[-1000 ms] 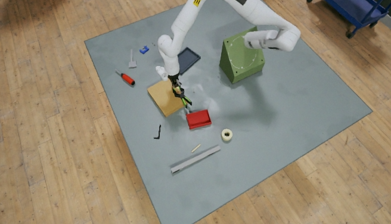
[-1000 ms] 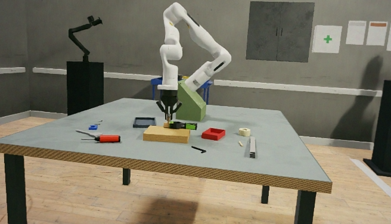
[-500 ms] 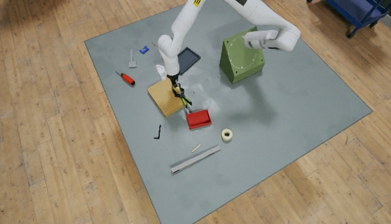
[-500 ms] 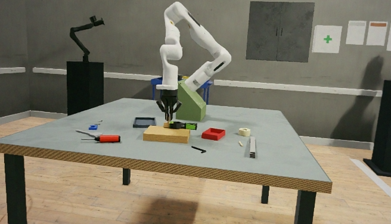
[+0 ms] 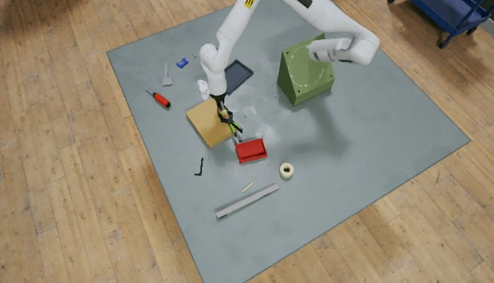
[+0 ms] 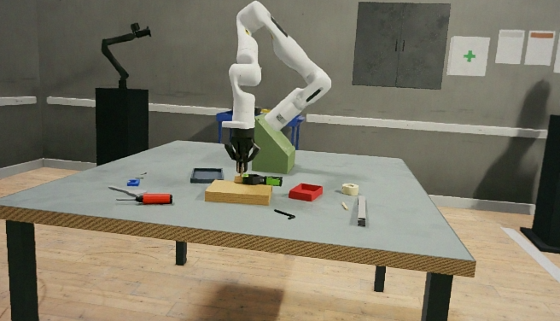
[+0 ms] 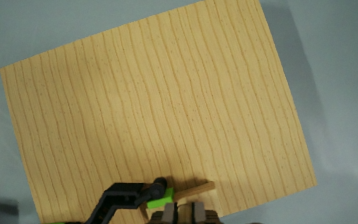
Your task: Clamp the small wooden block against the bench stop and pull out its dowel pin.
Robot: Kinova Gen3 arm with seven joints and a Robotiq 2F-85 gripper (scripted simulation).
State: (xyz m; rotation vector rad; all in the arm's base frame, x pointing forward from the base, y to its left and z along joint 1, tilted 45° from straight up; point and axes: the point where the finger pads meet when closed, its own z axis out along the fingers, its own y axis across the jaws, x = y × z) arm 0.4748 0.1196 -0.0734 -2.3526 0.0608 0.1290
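Now: the dowel pin 20 mm below my hand. From my hand the other things lie so: small wooden block (40 mm below); then bench board (60 mm below, 50 mm ahead, 20 mm to the left); then red tray (220 mm to the left, 80 mm below, 50 mm behind).
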